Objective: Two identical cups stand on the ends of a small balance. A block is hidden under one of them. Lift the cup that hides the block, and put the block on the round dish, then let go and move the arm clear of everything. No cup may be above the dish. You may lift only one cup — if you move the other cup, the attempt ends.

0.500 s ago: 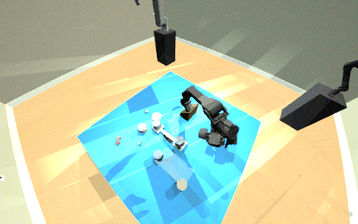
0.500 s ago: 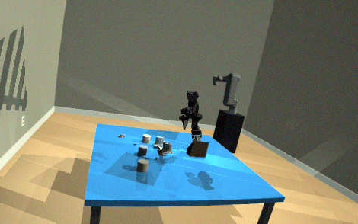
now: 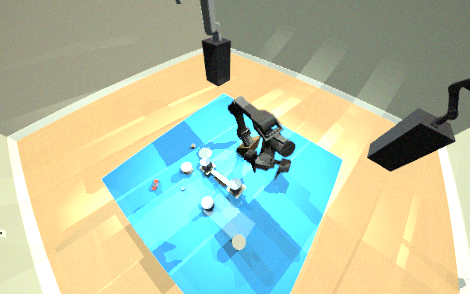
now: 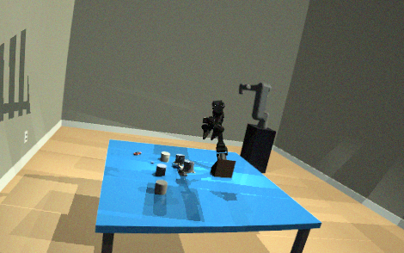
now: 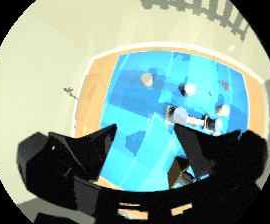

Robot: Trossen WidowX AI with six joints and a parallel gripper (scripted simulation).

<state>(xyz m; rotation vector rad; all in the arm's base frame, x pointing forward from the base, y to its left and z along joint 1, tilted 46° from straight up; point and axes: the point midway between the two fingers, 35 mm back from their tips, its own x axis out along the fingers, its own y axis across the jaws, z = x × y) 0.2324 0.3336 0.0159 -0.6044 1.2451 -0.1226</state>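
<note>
The grey block lies 36 cm to the right of my gripper tip, 29 cm below it and 6 cm ahead of it. Round my gripper tip: small red thing 53 cm to the right, 38 cm ahead, 32 cm below; round dish 46 cm to the right, 33 cm below, 2 cm behind.
</note>
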